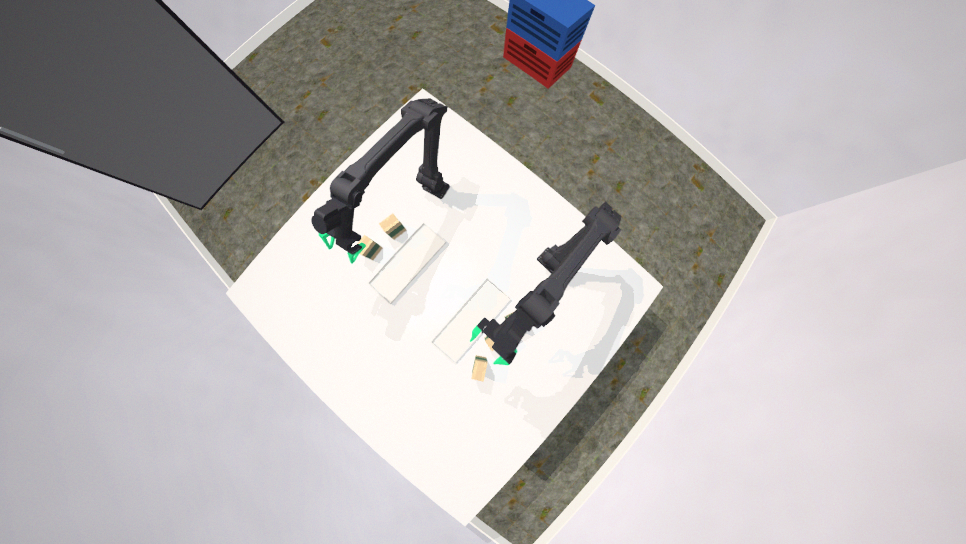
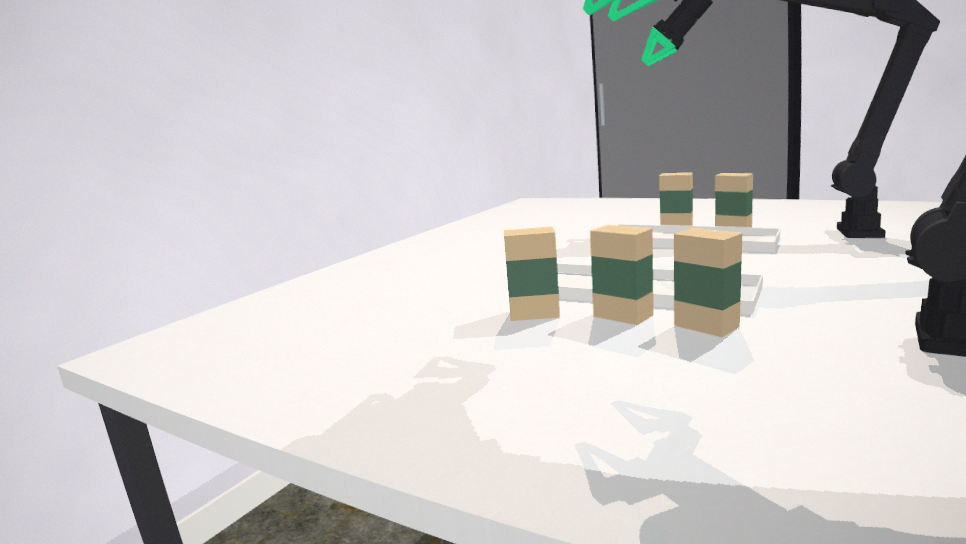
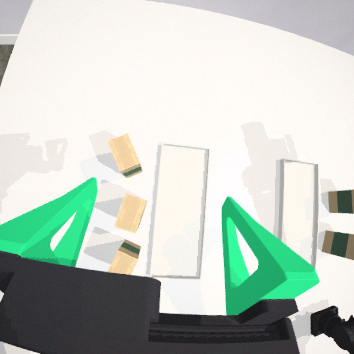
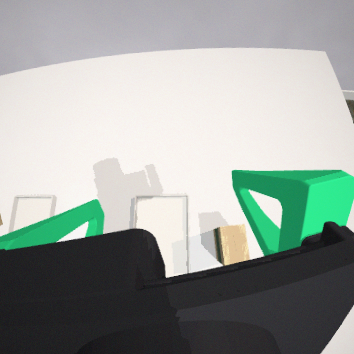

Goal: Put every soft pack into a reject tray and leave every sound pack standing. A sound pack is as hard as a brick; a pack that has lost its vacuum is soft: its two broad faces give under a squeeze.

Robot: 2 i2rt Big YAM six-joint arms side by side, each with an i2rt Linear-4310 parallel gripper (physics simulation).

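Seen in the pictures: left gripper, fingertip midpoint: (image 1: 482, 351) (image 2: 598, 15) (image 3: 161, 192); right gripper, fingertip midpoint: (image 1: 341, 255) (image 2: 644, 63) (image 4: 165, 192); left arm's base, link origin: (image 1: 550, 261) (image 2: 952, 338); right arm's base, link origin: (image 1: 436, 187) (image 2: 859, 232) (image 3: 322, 319).
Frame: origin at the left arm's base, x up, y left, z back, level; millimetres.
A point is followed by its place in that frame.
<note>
Three tan packs with green bands stand in a row by the nearer tray: one (image 1: 479, 368) {y 81, x 140, z -585 mm} (image 2: 532, 277) {y 110, x 71, z -580 mm} (image 3: 125, 154) {y 82, x 140, z -587 mm}, a middle one (image 2: 620, 277) {y 78, x 72, z -446 mm} (image 3: 131, 213) {y 47, x 140, z -453 mm} and a third (image 2: 707, 283) {y 84, x 75, z -315 mm} (image 3: 125, 257) {y 46, x 140, z -352 mm}. Two more stand by the farther tray: one (image 1: 370, 248) {y -632, x 111, z -557 mm} (image 2: 675, 201) {y -631, x 72, z -562 mm} (image 3: 342, 201) {y -630, x 65, z -562 mm} (image 4: 233, 244) {y -654, x 140, z -567 mm} and another (image 1: 392, 226) {y -621, x 138, z -416 mm} (image 2: 734, 202) {y -618, x 74, z -409 mm} (image 3: 340, 244) {y -620, x 77, z -418 mm}. My left gripper (image 1: 489, 346) {y 0, x 462, z -493 mm} (image 3: 161, 192) {y 0, x 462, z -493 mm} is open, empty, above the row of three. My right gripper (image 1: 341, 254) {y -552, x 421, z -606 mm} (image 4: 165, 192) {y -552, x 421, z -606 mm} is open and empty, high beside the pair. Softness cannot be seen.
Two shallow white reject trays lie between the pack groups: the nearer tray (image 1: 471, 320) {y -80, x 3, z -471 mm} (image 3: 179, 215) {y -83, x 3, z -456 mm} by the three packs, the farther tray (image 1: 408, 263) {y -487, x 3, z -489 mm} (image 3: 298, 210) {y -496, x 3, z -517 mm} (image 4: 160, 220) {y -483, x 3, z -620 mm} by the pair. Both look empty. Blue and red crates (image 1: 544, 50) stand on the floor beyond the table (image 1: 378, 385) {y -180, x 0, z -1003 mm}.
</note>
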